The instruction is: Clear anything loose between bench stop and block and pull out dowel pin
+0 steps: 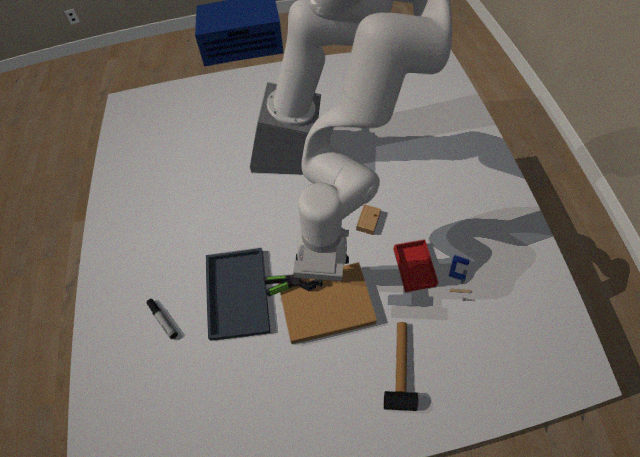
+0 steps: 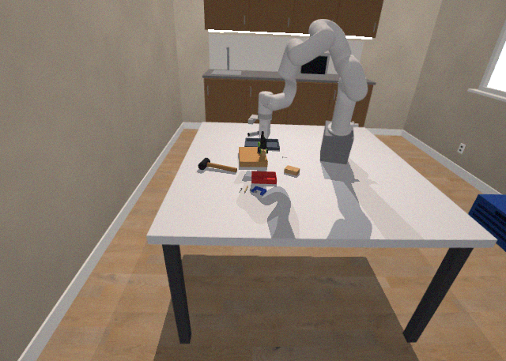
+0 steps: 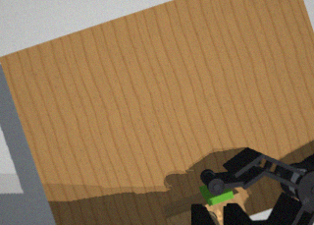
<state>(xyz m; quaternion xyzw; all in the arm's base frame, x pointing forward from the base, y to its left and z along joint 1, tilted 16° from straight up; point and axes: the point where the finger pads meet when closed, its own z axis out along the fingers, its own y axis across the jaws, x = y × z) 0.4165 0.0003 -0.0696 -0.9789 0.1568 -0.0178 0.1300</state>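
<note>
The dowel pin lies 20 mm below my hand. Also, from my hand: red box 20 mm ahead, 230 mm to the left, 80 mm below; grey tray 20 mm behind, 210 mm to the right, 80 mm below; small wooden block 50 mm below.
</note>
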